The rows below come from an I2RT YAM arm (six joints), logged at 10 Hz.
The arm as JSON. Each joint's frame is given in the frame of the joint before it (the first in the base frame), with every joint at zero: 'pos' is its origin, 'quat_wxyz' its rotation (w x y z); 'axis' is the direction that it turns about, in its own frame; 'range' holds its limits. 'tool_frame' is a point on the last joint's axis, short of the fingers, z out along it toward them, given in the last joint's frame.
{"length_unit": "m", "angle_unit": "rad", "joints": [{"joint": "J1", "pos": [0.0, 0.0, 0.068], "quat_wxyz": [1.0, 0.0, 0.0, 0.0], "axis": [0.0, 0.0, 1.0], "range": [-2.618, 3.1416]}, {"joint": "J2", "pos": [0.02, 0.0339, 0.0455], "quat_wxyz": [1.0, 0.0, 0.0, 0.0], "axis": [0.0, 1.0, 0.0], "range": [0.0, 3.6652]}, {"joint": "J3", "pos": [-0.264, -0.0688, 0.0], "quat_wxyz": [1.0, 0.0, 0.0, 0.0], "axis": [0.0, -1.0, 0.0], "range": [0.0, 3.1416]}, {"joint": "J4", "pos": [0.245, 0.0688, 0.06], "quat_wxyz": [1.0, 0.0, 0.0, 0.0], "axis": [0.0, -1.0, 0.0], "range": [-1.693, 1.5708]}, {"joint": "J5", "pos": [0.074, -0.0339, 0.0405], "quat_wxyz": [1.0, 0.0, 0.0, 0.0], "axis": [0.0, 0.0, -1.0], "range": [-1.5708, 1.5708]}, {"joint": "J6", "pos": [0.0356, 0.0, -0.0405], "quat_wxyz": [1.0, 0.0, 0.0, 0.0], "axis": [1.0, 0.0, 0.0], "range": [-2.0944, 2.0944]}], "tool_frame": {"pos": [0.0, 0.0, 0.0], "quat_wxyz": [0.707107, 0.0, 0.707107, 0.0]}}
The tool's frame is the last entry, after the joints.
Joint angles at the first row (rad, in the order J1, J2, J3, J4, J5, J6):
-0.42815, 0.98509, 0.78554, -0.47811, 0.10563, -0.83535
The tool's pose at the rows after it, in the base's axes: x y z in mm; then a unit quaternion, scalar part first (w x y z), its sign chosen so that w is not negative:
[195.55, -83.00, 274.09, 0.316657, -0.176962, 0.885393, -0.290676]
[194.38, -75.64, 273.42, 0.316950, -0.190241, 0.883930, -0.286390]
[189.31, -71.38, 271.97, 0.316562, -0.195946, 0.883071, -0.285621]
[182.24, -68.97, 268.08, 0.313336, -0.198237, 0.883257, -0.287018]
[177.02, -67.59, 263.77, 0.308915, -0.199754, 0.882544, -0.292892]
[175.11, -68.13, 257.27, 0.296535, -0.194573, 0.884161, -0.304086]
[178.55, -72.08, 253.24, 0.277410, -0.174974, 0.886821, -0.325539]
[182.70, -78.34, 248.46, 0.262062, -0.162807, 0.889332, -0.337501]
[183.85, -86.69, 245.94, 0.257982, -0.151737, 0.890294, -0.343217]
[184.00, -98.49, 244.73, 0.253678, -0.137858, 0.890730, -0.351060]
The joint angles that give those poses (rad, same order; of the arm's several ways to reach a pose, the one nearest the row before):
-0.37998, 0.99351, 0.78846, -0.48384, 0.12815, -0.83506
-0.34820, 0.97856, 0.78166, -0.49869, 0.13460, -0.83522
-0.33636, 0.95111, 0.76552, -0.51221, 0.13804, -0.83754
-0.33596, 0.91767, 0.73865, -0.52249, 0.14187, -0.84347
-0.33594, 0.89184, 0.71220, -0.52164, 0.15385, -0.85268
-0.33559, 0.88592, 0.68623, -0.50881, 0.18822, -0.85560
-0.33689, 0.91115, 0.67972, -0.48336, 0.25579, -0.84370
-0.35435, 0.94488, 0.67532, -0.45381, 0.28703, -0.84665
-0.39206, 0.96451, 0.67114, -0.42349, 0.28077, -0.85809
-0.44639, 0.98672, 0.67186, -0.38985, 0.26731, -0.87766

